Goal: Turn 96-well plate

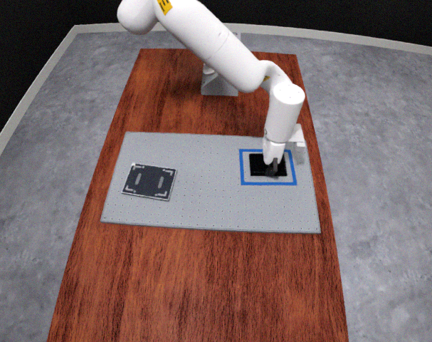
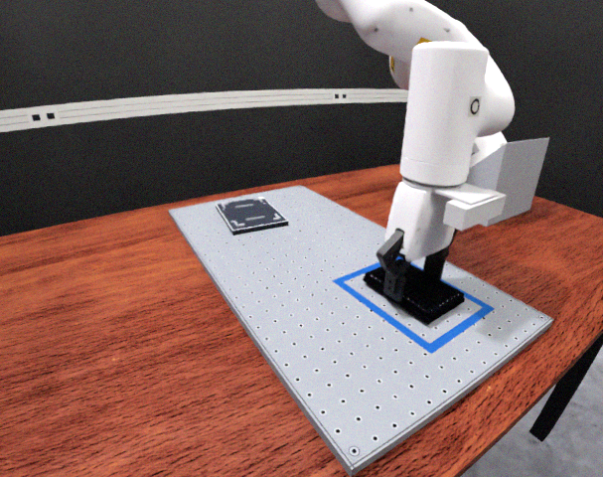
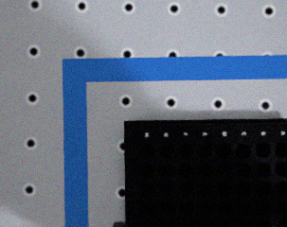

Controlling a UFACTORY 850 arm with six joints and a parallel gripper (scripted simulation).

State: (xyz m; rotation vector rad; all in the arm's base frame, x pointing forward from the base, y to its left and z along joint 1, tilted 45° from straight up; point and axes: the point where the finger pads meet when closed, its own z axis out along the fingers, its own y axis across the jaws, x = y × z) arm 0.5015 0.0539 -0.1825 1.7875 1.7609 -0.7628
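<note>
Now: hand 1 cm above the black 96-well plate. The rest, counted from my hand: dark plate nest N1: 7 cm ahead, 40 cm to the right, 2 cm below.
</note>
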